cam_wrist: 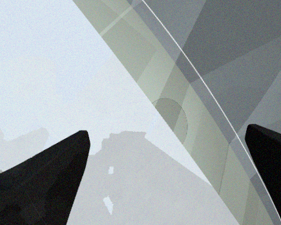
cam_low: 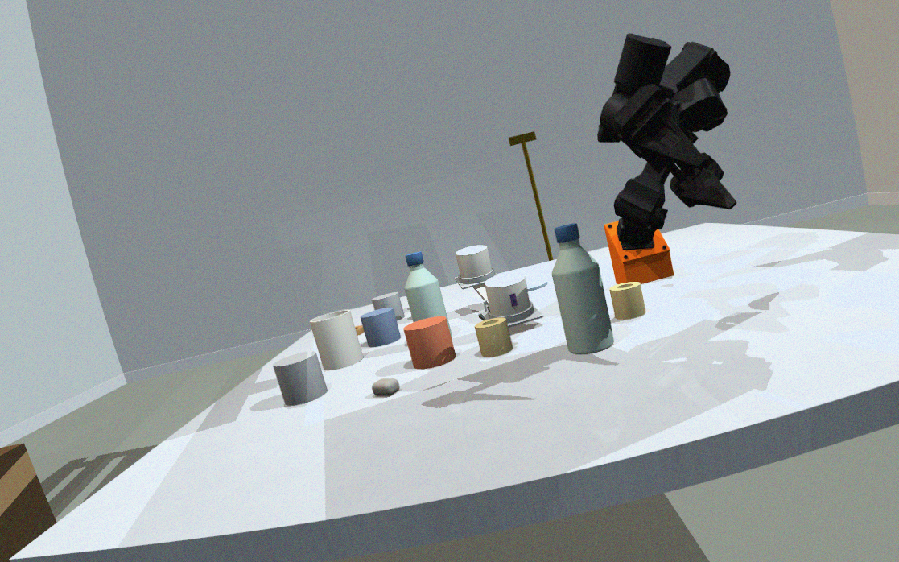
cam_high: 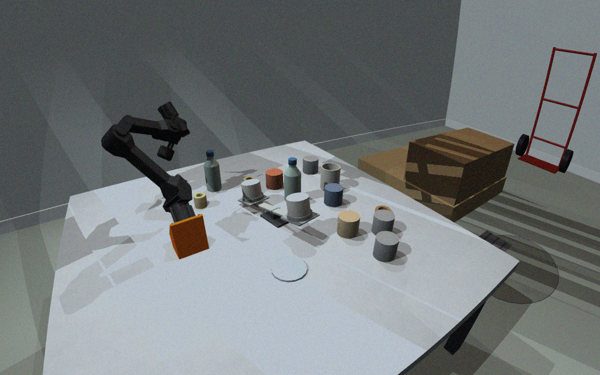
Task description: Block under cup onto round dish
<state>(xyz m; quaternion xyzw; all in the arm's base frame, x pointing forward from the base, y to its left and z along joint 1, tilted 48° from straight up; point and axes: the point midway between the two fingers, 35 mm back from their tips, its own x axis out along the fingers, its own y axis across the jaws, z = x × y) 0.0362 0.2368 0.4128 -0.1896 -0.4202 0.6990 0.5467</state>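
The teal block lies 260 mm ahead of my gripper tip, 330 mm to the right of it and 140 mm below it. The rest, counted from my gripper tip: cream cup: 330 mm ahead, 590 mm to the right, 70 mm below; then round dish: 230 mm ahead, 710 mm to the right, 180 mm below.
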